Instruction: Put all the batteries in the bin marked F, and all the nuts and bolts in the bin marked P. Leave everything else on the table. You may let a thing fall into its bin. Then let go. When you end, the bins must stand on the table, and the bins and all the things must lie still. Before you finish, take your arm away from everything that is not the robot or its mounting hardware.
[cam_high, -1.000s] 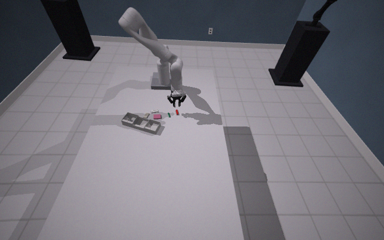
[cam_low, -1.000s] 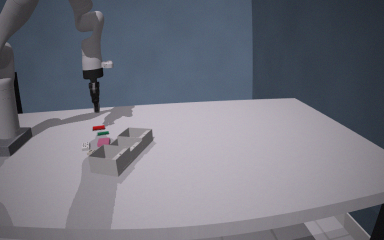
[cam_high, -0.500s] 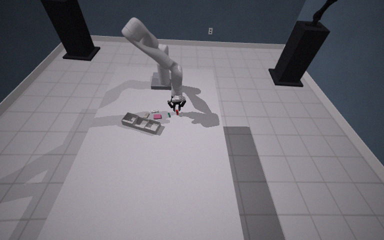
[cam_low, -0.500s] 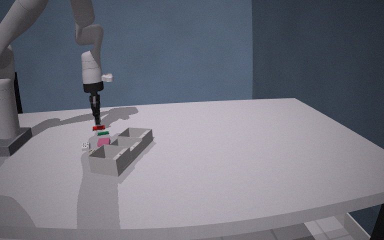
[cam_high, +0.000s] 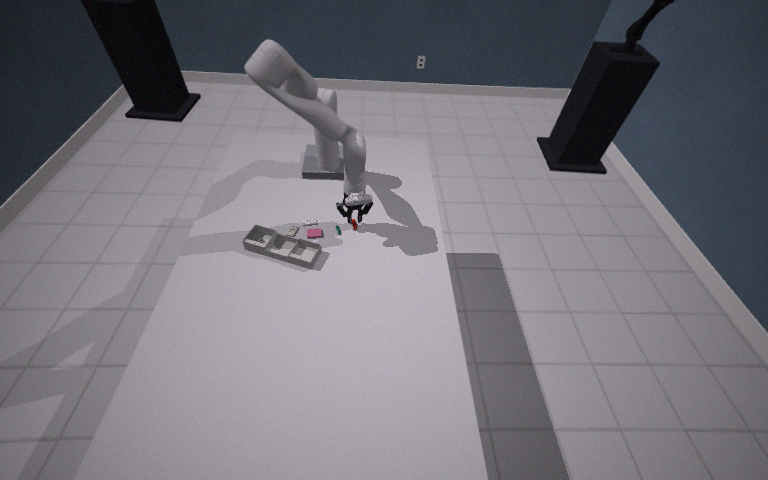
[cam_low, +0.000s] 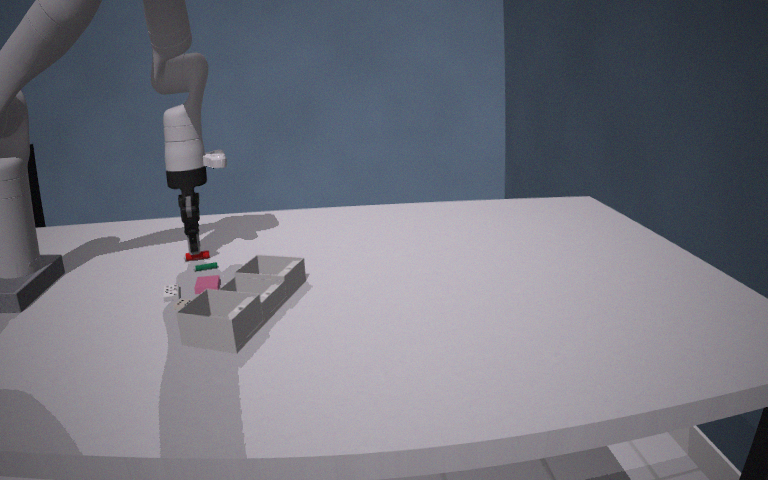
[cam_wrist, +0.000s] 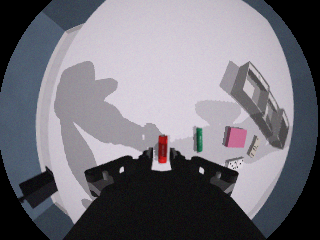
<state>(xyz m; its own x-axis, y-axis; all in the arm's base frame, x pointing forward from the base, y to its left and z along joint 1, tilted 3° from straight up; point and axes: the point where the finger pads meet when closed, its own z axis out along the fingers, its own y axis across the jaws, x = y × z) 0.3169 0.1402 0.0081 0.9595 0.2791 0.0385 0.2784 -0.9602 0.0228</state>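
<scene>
Now: hand 3 cm above the red battery. Round my hand: pink block 6 cm ahead, 14 cm to the right, 3 cm below; then green battery 4 cm ahead, 6 cm to the right, 3 cm below; then cream domino-like tile 5 cm ahead, 22 cm to the right, 3 cm below.
</scene>
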